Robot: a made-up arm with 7 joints. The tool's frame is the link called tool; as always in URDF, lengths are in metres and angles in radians. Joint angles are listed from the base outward. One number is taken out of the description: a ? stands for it. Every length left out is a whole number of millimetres.
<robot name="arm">
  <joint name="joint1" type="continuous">
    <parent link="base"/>
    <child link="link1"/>
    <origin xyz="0 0 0" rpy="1.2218 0 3.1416"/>
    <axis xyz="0 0 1"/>
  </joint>
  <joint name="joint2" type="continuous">
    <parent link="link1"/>
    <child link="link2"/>
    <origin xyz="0 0 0" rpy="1.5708 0 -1.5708"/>
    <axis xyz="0 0 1"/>
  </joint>
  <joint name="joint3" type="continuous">
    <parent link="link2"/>
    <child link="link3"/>
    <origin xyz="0.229 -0.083 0" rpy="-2.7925 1.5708 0"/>
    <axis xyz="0 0 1"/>
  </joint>
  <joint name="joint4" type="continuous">
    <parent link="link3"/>
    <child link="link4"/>
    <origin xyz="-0.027 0 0" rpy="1.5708 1.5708 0"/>
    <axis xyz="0 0 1"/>
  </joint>
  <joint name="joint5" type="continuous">
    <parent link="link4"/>
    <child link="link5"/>
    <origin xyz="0.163 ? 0" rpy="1.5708 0 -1.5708"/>
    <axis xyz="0 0 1"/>
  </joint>
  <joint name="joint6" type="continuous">
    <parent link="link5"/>
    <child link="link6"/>
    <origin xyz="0 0 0" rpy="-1.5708 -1.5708 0"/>
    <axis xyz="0 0 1"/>
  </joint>
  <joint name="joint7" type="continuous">
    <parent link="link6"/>
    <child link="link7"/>
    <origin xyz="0 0 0" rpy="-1.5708 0 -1.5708"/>
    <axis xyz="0 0 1"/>
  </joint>
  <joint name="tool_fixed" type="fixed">
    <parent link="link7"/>
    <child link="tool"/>
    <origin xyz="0 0 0" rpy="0 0 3.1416"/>
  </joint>
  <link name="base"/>
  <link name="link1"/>
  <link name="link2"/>
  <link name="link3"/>
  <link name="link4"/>
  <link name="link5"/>
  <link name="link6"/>
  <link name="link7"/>
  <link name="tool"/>
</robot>
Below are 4 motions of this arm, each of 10 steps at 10 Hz.
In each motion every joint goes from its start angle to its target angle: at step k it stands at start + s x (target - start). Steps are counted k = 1, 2, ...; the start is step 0. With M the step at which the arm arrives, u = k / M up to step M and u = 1 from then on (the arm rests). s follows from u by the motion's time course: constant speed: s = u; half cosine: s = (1 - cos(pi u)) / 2; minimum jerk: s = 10 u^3 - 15 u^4 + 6 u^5.
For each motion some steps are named. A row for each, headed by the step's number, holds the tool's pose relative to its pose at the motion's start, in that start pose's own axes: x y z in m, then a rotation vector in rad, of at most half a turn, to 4 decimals.
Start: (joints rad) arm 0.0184 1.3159 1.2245 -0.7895 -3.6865 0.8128 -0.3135
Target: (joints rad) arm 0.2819 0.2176 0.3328 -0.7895 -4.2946 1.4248 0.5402
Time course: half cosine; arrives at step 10
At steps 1, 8, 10:
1: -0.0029 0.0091 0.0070 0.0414 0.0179 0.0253
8: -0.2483 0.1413 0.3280 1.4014 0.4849 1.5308
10: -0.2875 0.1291 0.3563 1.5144 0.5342 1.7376

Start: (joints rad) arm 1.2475 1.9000 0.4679 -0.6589 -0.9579 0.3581 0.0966
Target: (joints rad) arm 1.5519 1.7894 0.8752 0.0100 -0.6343 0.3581 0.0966
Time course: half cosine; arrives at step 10
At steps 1, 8, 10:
1: -0.0017 -0.0028 0.0001 -0.0167 0.0117 0.0055
8: -0.0701 -0.1010 0.0405 -0.5768 0.5063 0.1878
10: -0.0778 -0.1101 0.0492 -0.6312 0.5692 0.2050

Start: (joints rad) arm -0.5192 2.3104 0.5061 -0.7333 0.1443 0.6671 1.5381
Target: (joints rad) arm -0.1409 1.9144 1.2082 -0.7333 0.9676 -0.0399 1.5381
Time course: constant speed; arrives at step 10
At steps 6, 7, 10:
6: -0.0594 0.0407 -0.0076 -0.2983 0.3237 0.7172
7: -0.0675 0.0512 -0.0082 -0.3279 0.3314 0.8495
10: -0.0875 0.0885 -0.0082 -0.3853 0.2614 1.2457

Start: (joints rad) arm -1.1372 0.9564 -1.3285 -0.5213 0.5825 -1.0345 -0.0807
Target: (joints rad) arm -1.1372 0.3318 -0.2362 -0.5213 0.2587 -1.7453 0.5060
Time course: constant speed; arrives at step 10
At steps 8, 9, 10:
8: 0.0682 -0.0618 -0.1347 0.4897 -1.0689 0.6264
9: 0.0777 -0.0692 -0.1455 0.5446 -1.1915 0.6766
10: 0.0870 -0.0769 -0.1552 0.5992 -1.3098 0.7184

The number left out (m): 0.02
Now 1 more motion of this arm.
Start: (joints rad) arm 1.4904 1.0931 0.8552 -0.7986 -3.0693 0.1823 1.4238
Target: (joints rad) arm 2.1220 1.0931 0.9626 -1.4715 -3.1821 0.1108 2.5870
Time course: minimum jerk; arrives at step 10
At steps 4, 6, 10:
4: -0.0264 0.0047 0.0130 0.0932 -0.0519 0.1871
6: -0.0504 0.0181 0.0306 0.1677 -0.1786 0.4051
10: -0.0649 0.0345 0.0482 0.1814 -0.3357 0.5981

